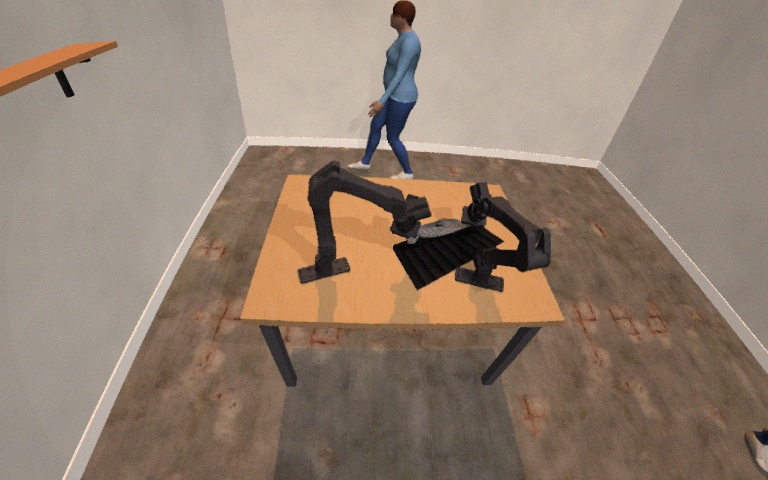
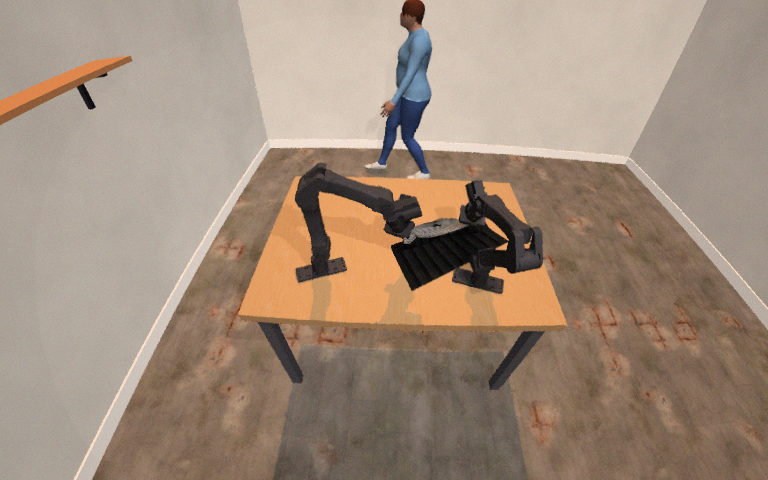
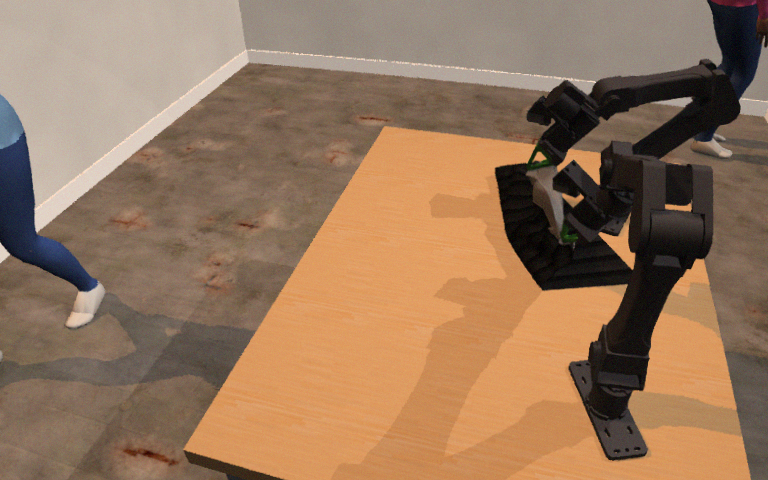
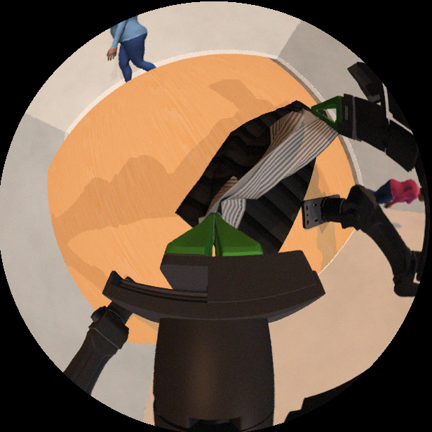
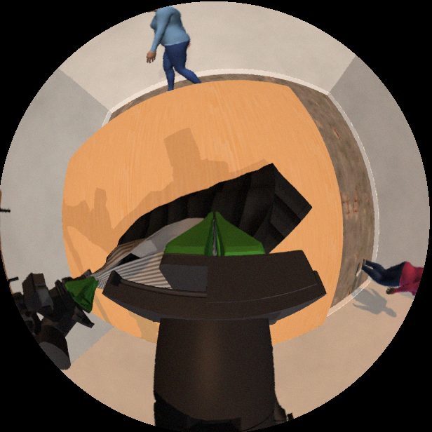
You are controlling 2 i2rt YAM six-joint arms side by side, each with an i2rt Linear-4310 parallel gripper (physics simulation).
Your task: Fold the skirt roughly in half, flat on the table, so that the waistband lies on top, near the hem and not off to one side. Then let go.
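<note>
The black pleated skirt [image 1: 438,259] [image 2: 438,260] [image 3: 518,223] [image 4: 277,215] [image 5: 250,200] lies slantwise on the table, with black cloth on both sides of its raised waistband. The grey-white striped waistband [image 1: 444,228] [image 2: 438,229] [image 3: 548,198] [image 4: 280,157] [image 5: 145,270] hangs between my grippers above the pleats and sags, partly twisted. My left gripper [image 3: 568,236] [image 4: 213,217] is shut on one end of the waistband, low over the skirt. My right gripper [image 3: 539,161] [image 5: 214,216] [image 4: 311,109] is shut on its other end. The arms hide part of the skirt.
The wooden table [image 1: 362,294] [image 2: 362,294] [image 3: 317,362] carries both arm bases [image 1: 323,270] [image 1: 479,279]. The right arm's base is close to the skirt. A person in blue [image 1: 403,67] [image 2: 414,67] stands behind the table. A wall shelf [image 1: 50,62] is at the left.
</note>
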